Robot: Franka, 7 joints.
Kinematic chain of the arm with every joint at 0, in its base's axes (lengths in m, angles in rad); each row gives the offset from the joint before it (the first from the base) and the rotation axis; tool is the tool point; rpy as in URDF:
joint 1: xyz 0 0 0.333 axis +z
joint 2: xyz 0 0 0 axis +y
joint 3: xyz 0 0 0.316 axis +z
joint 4: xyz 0.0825 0 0 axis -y
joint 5: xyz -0.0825 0 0.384 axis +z
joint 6: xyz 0 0 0 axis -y
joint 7: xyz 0.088 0 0 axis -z
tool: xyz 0 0 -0.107 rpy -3.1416 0 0
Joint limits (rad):
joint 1: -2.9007..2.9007
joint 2: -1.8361..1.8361
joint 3: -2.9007..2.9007
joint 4: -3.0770..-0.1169
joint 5: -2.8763..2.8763
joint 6: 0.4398..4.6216
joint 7: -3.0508..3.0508
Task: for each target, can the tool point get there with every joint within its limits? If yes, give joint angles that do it. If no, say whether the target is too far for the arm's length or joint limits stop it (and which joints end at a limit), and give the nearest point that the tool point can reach.
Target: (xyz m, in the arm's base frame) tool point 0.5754 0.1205 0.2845
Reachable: yes | joints -1.8050 -1.4878 1.9350 -2.0143 -1.8989 1.1952 0.6402
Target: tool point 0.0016 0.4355 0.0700
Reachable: yes | joints -0.5925 -1.3804 2.0075 -1.9473 1.0875 0.9635 1.6511
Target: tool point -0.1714 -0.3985 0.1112
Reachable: yes | joints -0.7839 1.3768 -0.7304 -2.2467 -1.5157 1.1164 0.3204
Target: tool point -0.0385 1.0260 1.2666
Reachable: no: too far | nearest point -0.0238 0.6343 0.9102 | short by 0.530 m
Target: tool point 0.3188 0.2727 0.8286
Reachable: yes | joints 0.9297 -0.1528 0.0452 -1.6988 0.9687 4.0871 -2.3830
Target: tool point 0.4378 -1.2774 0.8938
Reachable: no: too far | nearest point 0.2569 -0.7495 0.6620 | short by 0.604 m
